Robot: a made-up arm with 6 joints. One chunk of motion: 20 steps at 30 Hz.
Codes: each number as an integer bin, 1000 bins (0 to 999) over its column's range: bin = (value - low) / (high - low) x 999, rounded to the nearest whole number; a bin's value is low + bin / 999 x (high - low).
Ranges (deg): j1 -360.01..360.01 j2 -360.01..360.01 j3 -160..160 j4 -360.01..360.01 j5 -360.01..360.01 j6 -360.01..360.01
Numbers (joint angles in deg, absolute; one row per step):
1: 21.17 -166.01 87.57 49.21 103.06 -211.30
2: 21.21 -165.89 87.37 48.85 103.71 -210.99
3: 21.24 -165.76 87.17 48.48 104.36 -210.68
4: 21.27 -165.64 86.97 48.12 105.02 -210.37
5: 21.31 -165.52 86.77 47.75 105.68 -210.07
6: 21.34 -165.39 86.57 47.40 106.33 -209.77
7: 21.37 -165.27 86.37 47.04 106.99 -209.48
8: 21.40 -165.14 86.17 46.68 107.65 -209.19
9: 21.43 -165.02 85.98 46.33 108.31 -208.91
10: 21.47 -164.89 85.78 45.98 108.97 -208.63
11: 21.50 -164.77 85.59 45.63 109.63 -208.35
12: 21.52 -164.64 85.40 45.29 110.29 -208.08
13: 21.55 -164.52 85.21 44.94 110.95 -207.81
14: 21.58 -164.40 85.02 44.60 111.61 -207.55
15: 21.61 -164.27 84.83 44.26 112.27 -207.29
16: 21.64 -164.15 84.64 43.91 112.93 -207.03
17: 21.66 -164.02 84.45 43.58 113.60 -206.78
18: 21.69 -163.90 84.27 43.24 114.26 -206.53
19: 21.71 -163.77 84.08 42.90 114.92 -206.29
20: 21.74 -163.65 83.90 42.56 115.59 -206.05
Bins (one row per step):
1: 529 269 773 568 642 206
2: 529 269 772 567 643 207
3: 529 270 772 567 644 207
4: 529 270 771 566 645 208
5: 529 270 770 566 646 208
6: 529 270 770 565 647 208
7: 529 270 769 565 648 209
8: 529 270 769 564 649 209
9: 529 271 768 564 650 210
10: 529 271 767 563 651 210
11: 529 271 767 563 652 210
12: 529 271 766 562 653 211
13: 529 271 766 562 653 211
14: 529 271 765 561 654 212
15: 529 272 764 561 655 212
16: 530 272 764 560 656 212
17: 530 272 763 560 657 213
18: 530 272 763 559 658 213
19: 530 272 762 559 659 213
20: 530 272 761 559 660 214

